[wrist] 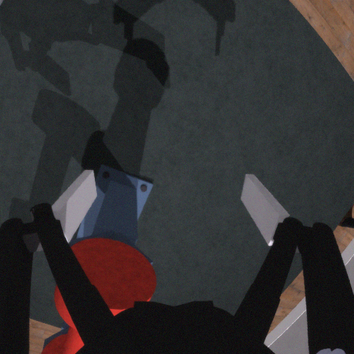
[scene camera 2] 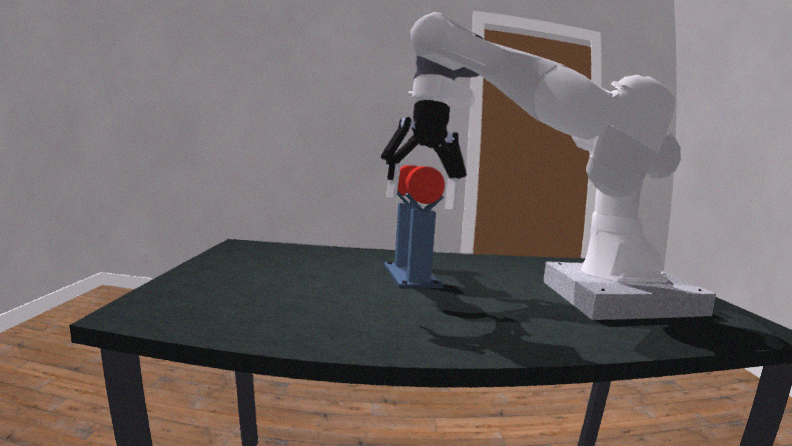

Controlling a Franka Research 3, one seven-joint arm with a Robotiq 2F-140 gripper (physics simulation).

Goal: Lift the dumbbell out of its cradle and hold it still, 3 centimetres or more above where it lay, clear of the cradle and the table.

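The red dumbbell [scene camera 2: 425, 185] [wrist: 112, 270] rests level on top of the blue cradle [scene camera 2: 421, 243] [wrist: 116, 215], its round ends in the V-shaped supports. My gripper [scene camera 2: 420, 191] [wrist: 170, 184] is wide open and points down, with nothing gripped. In the scene view its pale fingertips hang at about the height of the dumbbell, one on each side of it in the picture. In the wrist view the near end lies at the lower left, close to the left finger and far from the right one. The gripper's black body and left finger linkage hide much of the handle.
The cradle stands on the dark table [scene camera 2: 249, 310] [wrist: 200, 125], its base plate flat on the top. The arm's grey mounting block [scene camera 2: 653, 303] stands at the right of the table in the scene view. A brown door [scene camera 2: 532, 166] is in the wall behind.
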